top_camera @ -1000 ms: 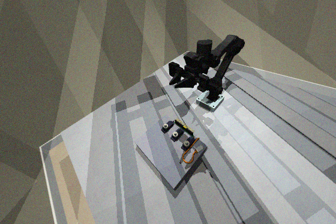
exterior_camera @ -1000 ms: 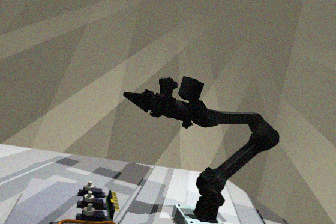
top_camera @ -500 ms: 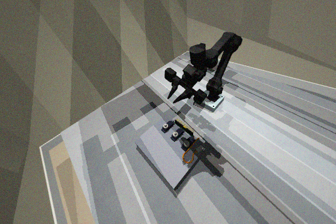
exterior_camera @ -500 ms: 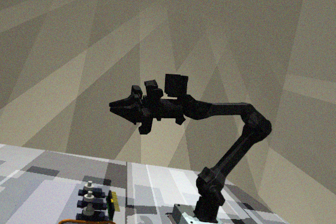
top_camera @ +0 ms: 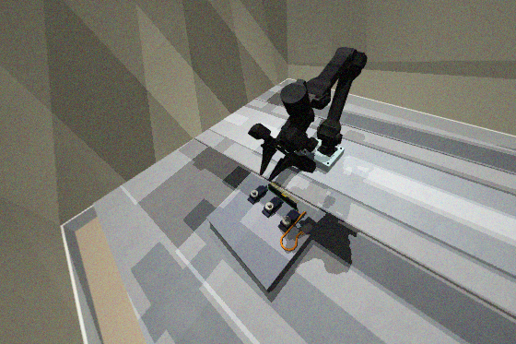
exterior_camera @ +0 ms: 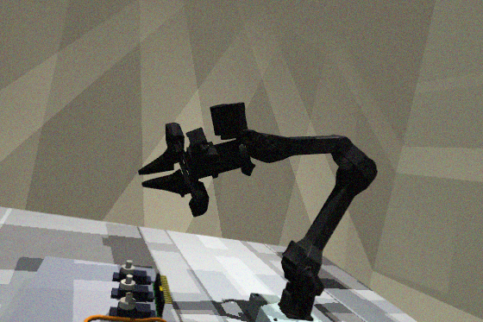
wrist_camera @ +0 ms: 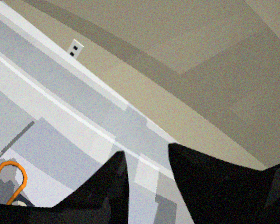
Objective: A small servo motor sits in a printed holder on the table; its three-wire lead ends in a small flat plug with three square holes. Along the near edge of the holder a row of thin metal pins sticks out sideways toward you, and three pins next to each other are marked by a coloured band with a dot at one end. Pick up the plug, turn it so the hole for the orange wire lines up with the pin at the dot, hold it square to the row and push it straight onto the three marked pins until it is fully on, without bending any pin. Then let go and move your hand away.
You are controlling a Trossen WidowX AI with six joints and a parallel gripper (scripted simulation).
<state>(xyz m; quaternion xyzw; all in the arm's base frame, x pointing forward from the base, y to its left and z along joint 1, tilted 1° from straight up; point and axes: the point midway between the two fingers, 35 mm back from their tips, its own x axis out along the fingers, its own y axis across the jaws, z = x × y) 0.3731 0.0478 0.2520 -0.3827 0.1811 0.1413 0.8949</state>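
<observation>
My gripper tip is 21 cm above the yellow band, 9 cm past it and 3 cm to the left of it. Also, from my gripper tip: grey plate (26 cm below, 7 cm ahead, 3 cm to the right).
</observation>
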